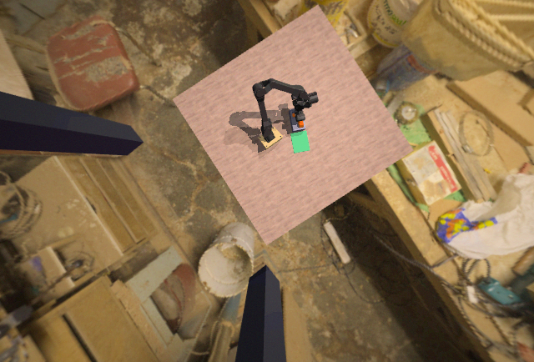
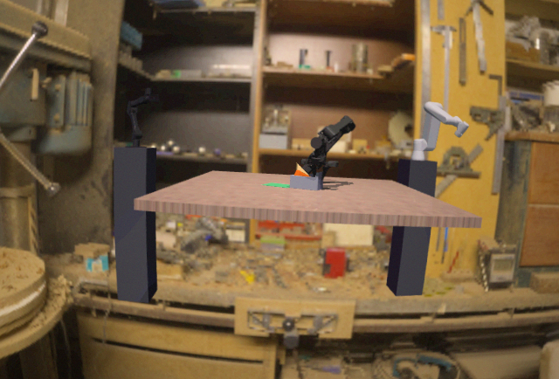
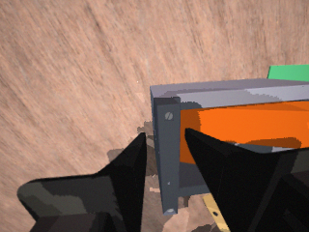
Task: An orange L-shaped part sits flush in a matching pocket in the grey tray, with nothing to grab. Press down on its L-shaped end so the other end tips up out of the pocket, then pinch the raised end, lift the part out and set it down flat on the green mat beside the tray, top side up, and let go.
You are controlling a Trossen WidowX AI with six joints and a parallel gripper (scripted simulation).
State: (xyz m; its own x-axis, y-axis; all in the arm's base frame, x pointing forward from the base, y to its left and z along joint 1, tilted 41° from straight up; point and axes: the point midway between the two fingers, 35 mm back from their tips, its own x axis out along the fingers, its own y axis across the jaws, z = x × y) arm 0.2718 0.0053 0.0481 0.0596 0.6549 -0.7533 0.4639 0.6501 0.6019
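The orange L-shaped part lies 50 mm to the right of my gripper tip and 30 mm behind it. The rest, counted from my gripper tip: green mat (190 mm to the right, 110 mm behind, 70 mm below).
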